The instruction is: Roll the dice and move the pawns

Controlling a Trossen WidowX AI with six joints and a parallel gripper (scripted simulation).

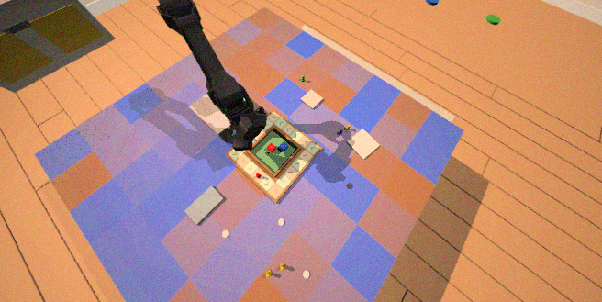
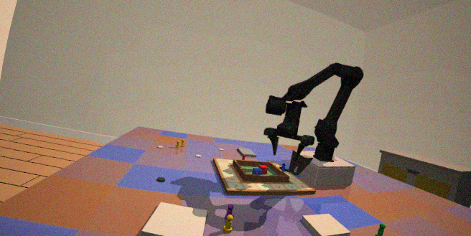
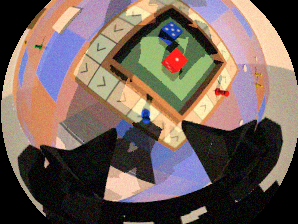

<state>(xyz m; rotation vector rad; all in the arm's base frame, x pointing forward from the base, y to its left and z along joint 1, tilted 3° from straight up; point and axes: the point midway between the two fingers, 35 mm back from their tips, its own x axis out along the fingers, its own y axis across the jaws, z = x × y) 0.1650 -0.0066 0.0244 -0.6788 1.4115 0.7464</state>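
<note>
Right now the blue pawn is 4 cm below my gripper tip. From my gripper tip the other things lie so: green pawn 38 cm to the left, 10 cm behind, 5 cm below; then red pawn 14 cm ahead, 7 cm to the right, 4 cm below; then purple pawn 31 cm to the left, 23 cm ahead, 5 cm below.
</note>
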